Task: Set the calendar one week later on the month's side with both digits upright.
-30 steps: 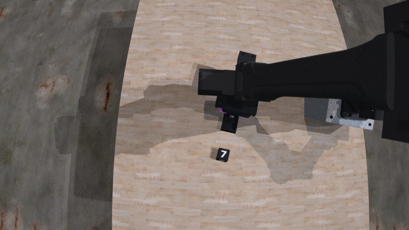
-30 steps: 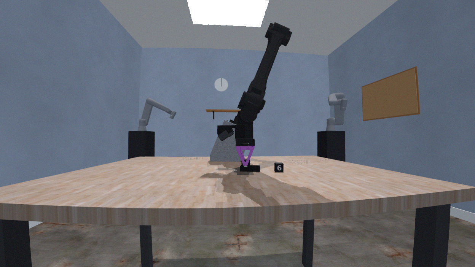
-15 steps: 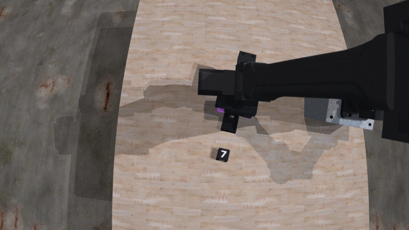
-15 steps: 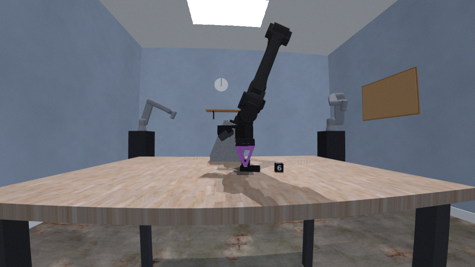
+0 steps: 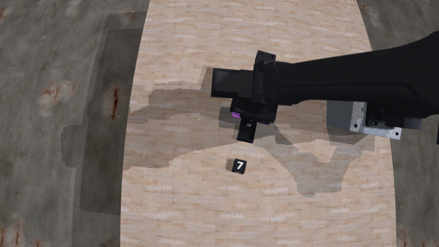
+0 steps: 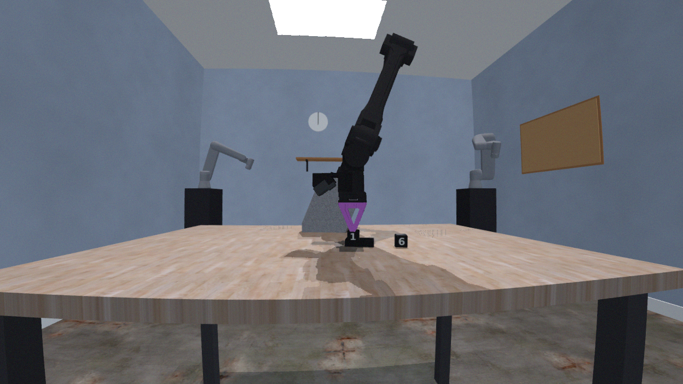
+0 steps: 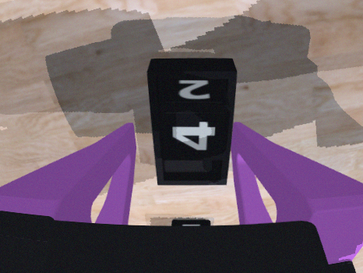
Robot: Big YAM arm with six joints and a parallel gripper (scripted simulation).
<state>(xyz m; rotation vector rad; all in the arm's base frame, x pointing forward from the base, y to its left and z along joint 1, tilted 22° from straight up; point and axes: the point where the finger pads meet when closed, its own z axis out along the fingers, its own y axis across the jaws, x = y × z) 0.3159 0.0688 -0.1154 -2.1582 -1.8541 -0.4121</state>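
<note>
The black tray is 4 cm below my hand and 2 cm to the left of it. Round my hand: black cube (12 cm to the left, 3 cm below, 1 cm ahead).
</note>
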